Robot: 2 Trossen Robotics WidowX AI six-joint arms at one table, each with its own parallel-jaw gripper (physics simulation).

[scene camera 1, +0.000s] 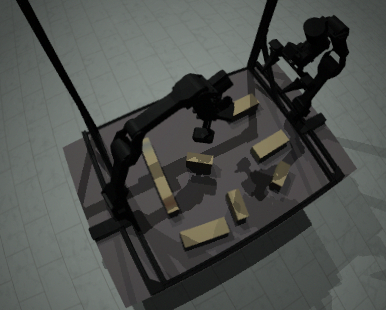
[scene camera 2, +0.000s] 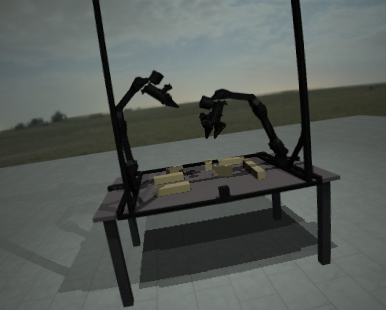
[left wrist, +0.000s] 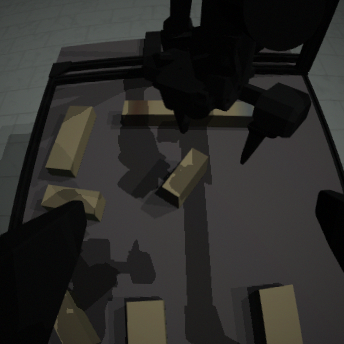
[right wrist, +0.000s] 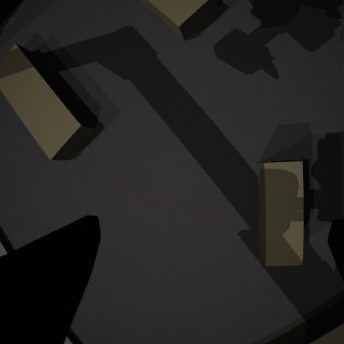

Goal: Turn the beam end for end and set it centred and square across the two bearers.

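Seen in the pictures: left gripper, between the fingertips: (scene camera 1: 270, 82) (scene camera 2: 178, 107) (left wrist: 202, 207); right gripper, between the fingertips: (scene camera 1: 213, 124) (scene camera 2: 210, 138) (left wrist: 211, 146) (right wrist: 218, 230); left arm's base, origin of its link: (scene camera 1: 295, 115); right arm's base, origin of its link: (scene camera 1: 117, 202) (scene camera 2: 281, 162).
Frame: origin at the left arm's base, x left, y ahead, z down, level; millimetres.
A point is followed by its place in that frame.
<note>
The long beam (scene camera 1: 159, 175) @(x -18, y 715, z -25 mm) (scene camera 2: 254, 169) @(x -121, y 696, z -21 mm) (left wrist: 160, 107) @(x 46, y 722, z -25 mm) lies on the table, with a reddish-brown end and a pale bluish end. Two similar, roughly parallel blocks, which look like the bearers, stand apart: one bearer (scene camera 1: 270, 145) @(x 78, y 229, z -19 mm) (scene camera 2: 168, 178) @(x 39, y 216, z -7 mm) (left wrist: 145, 322) @(x 73, y 270, z -19 mm) and another bearer (scene camera 1: 246, 105) @(x -146, y 211, z -19 mm) (scene camera 2: 173, 189) @(x -190, y 233, z -5 mm) (left wrist: 283, 315) @(x -162, y 268, z -19 mm) (right wrist: 45, 107) @(x -148, y 262, z -19 mm). The beam is away from both. My left gripper (scene camera 2: 176, 105) @(x 1, y 330, z -415 mm) (left wrist: 202, 207) @(x 1, y 330, z -415 mm) is open and empty, high at the table's side. My right gripper (scene camera 2: 212, 136) @(x -34, y 484, z -217 mm) (left wrist: 211, 146) @(x -34, y 484, z -217 mm) (right wrist: 218, 230) @(x -34, y 484, z -217 mm) is open and empty above the table; in scene camera 1 its fingertips are hard to make out.
A short block (scene camera 1: 200, 161) @(x 10, y 546, z -44 mm) (scene camera 2: 223, 170) @(x -26, y 540, z -19 mm) (left wrist: 186, 176) @(x -5, y 529, z -44 mm) (right wrist: 283, 215) @(x -5, y 542, z -44 mm) lies between beam and bearers. Other blocks are a longer block (scene camera 1: 204, 233) @(x 265, y 666, z -19 mm) (left wrist: 71, 137) @(x 254, y 654, z -19 mm), a short block (scene camera 1: 237, 205) @(x 232, y 503, z -31 mm) (left wrist: 73, 200) and a tilted-looking block (scene camera 1: 281, 175) @(x 217, y 271, z -31 mm). A black frame (scene camera 1: 250, 233) @(x 360, y 510, z -1 mm) (scene camera 2: 170, 206) @(x -378, y 203, z 27 mm) borders the table.
</note>
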